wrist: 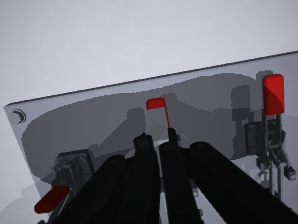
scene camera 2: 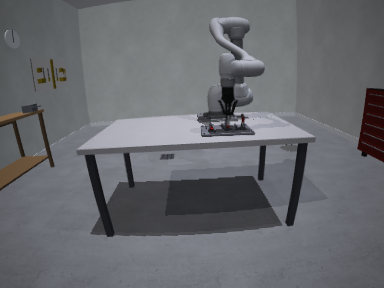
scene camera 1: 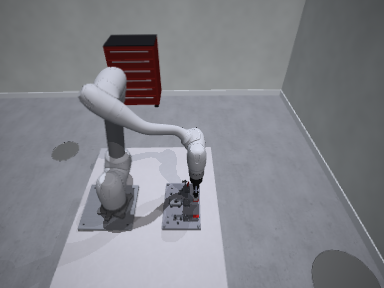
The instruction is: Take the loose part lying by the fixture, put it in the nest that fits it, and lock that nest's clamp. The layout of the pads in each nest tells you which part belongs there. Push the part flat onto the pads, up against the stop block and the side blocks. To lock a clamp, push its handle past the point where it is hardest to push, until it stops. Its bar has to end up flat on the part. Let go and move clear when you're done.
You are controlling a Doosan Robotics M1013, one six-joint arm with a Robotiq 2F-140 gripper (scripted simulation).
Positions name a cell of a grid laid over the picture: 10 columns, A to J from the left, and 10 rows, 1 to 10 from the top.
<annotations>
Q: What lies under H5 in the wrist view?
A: A grey fixture plate.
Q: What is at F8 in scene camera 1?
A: A grey fixture plate.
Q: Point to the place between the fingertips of my gripper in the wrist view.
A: At F6
</annotations>
